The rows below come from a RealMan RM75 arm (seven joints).
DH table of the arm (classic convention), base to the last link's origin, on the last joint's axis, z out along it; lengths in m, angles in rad. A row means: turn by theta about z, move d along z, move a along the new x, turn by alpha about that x. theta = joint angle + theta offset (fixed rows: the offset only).
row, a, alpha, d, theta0
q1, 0, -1.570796, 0.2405, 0
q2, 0, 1.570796, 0, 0
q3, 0, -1.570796, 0.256, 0
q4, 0, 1.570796, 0, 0
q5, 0, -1.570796, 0.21, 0
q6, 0, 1.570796, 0, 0
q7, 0, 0, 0.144, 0
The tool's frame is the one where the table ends.
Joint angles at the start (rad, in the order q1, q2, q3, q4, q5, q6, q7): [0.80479, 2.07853, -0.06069, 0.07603, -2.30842, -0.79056, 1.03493]
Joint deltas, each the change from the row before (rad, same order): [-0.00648, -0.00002, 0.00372, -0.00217, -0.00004, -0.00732, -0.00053]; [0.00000, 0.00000, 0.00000, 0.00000, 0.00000, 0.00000, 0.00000]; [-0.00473, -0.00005, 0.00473, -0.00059, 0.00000, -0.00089, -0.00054]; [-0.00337, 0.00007, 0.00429, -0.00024, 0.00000, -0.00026, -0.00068]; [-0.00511, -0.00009, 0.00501, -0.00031, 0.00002, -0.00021, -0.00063]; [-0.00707, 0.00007, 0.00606, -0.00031, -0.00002, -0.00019, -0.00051]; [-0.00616, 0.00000, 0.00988, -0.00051, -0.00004, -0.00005, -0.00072]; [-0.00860, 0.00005, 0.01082, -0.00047, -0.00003, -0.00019, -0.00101]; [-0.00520, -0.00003, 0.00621, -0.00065, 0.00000, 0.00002, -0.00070]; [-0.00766, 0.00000, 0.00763, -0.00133, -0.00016, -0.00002, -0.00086]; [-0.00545, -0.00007, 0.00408, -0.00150, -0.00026, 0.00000, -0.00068]
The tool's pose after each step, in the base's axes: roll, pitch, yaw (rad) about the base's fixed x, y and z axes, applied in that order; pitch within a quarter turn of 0, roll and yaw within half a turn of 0; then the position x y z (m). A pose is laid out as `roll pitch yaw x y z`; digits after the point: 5 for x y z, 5 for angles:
-2.76680 0.51148 -0.64399 0.25843 0.36682 -0.11616
-2.76680 0.51148 -0.64399 0.25843 0.36682 -0.11616
-2.76585 0.51574 -0.64957 0.25993 0.36611 -0.11571
-2.76494 0.51932 -0.65387 0.26096 0.36564 -0.11542
-2.76367 0.52350 -0.66014 0.26266 0.36483 -0.11500
-2.76250 0.52862 -0.66903 0.26498 0.36355 -0.11458
-2.76034 0.53686 -0.67825 0.26689 0.36290 -0.11383
-2.75812 0.54589 -0.69003 0.26963 0.36165 -0.11305
-2.75618 0.55093 -0.69668 0.27139 0.36092 -0.11248
-2.75326 0.55696 -0.70573 0.27410 0.35973 -0.11169
-2.75058 0.55984 -0.71107 0.27619 0.35883 -0.11107

